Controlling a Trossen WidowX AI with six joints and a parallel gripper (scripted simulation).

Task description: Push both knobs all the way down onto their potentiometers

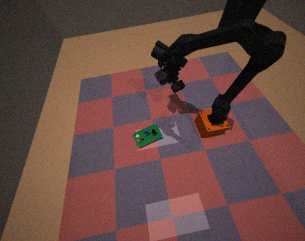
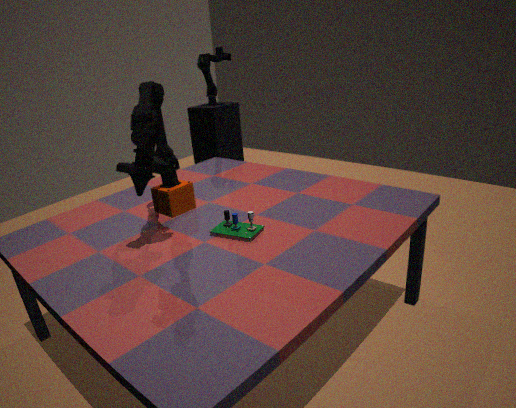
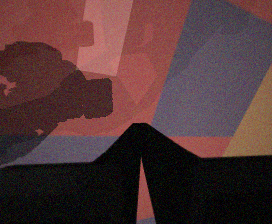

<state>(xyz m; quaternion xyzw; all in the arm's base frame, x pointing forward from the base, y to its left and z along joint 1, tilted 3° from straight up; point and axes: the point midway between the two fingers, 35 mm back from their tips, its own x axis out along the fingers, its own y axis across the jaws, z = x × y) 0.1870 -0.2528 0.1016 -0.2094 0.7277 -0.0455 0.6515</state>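
The blue knob lies 200 mm ahead of my gripper tip, 220 mm to the left of it and 120 mm below it. Also, from my gripper tip: white knob 250 mm ahead, 240 mm to the left, 110 mm below.
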